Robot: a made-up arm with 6 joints. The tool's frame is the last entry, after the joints.
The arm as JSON. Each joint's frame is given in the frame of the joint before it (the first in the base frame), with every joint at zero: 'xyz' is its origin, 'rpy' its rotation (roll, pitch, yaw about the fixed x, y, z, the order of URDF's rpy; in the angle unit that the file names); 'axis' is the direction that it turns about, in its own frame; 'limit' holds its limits. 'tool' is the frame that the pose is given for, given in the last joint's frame.
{
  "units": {
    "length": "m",
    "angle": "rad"
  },
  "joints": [
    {
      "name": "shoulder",
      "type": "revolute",
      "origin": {
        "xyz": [
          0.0,
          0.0,
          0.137
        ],
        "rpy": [
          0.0,
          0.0,
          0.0
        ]
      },
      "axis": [
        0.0,
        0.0,
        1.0
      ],
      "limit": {
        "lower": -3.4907,
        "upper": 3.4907
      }
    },
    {
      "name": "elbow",
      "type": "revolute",
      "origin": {
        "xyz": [
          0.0,
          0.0,
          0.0
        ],
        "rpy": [
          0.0,
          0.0,
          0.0
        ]
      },
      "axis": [
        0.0,
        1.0,
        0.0
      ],
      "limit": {
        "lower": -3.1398,
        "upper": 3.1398
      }
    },
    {
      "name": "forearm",
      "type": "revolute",
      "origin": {
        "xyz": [
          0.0,
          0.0,
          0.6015
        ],
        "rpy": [
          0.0,
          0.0,
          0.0
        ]
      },
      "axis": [
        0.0,
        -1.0,
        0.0
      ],
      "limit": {
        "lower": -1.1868,
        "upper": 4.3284
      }
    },
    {
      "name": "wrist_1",
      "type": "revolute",
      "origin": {
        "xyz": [
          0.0,
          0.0,
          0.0
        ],
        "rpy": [
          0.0,
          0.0,
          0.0
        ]
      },
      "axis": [
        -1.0,
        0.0,
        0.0
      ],
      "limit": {
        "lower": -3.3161,
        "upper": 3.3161
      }
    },
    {
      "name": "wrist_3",
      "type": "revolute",
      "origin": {
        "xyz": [
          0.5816,
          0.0,
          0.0
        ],
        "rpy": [
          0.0,
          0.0,
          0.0
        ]
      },
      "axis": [
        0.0,
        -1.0,
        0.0
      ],
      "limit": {
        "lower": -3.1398,
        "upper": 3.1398
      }
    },
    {
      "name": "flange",
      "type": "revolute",
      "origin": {
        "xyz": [
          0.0,
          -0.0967,
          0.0
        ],
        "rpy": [
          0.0,
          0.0,
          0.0
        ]
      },
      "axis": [
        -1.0,
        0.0,
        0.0
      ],
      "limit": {
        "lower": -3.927,
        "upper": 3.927
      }
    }
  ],
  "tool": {
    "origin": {
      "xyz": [
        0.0,
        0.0,
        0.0
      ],
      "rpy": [
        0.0,
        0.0,
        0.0
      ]
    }
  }
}
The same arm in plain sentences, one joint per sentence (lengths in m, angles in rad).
The arm has six revolute joints in a row. What follows holds with every joint at zero, and every direction is one of the base frame's. The first joint lies 0.137 m along +z from the base frame's origin and rotates about +z, from -3.4907 to 3.4907 rad. The second joint lies at the same point as the first joint and rotates about +y, from -3.1398 to 3.1398 rad. The third joint lies 0.6015 m along +z from the second joint and rotates about -y, from -1.1868 to 4.3284 rad. The fourth joint lies at the same point as the third joint and rotates about -x, from -3.3161 to 3.3161 rad. The fifth joint lies 0.5816 m along +x from the fourth joint and rotates about -y, from -3.1398 to 3.1398 rad. The sixth joint lies 0.0967 m along -y from the fifth joint and rotates about -x, from -3.927 to 3.927 rad. The tool frame, which is the frame that the pose is given for, lies at the same point as the sixth joint; its axes are parallel to the base frame's.
